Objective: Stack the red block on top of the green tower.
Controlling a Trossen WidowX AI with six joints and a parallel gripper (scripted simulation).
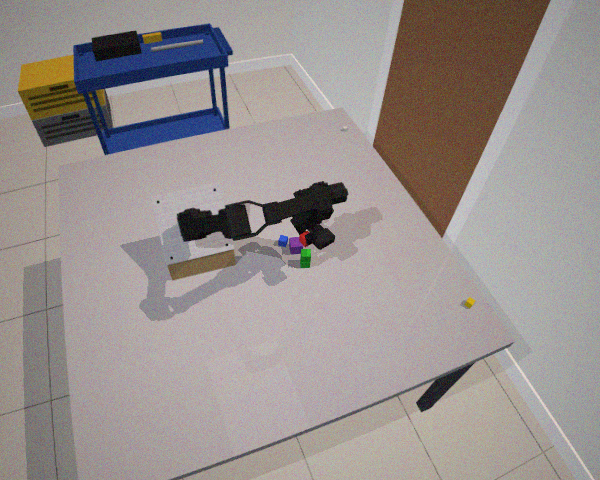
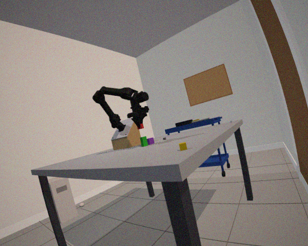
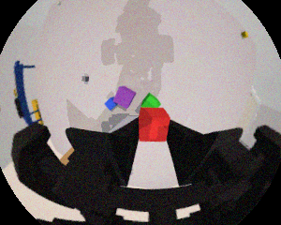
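My gripper tip is 1 cm past the purple block, 7 cm to the right of it and 10 cm above it. From my gripper tip the other things lie so: red block (1 cm above); blue block (4 cm behind, 10 cm to the left, 11 cm below); yellow block (46 cm ahead, 32 cm to the right, 11 cm below).
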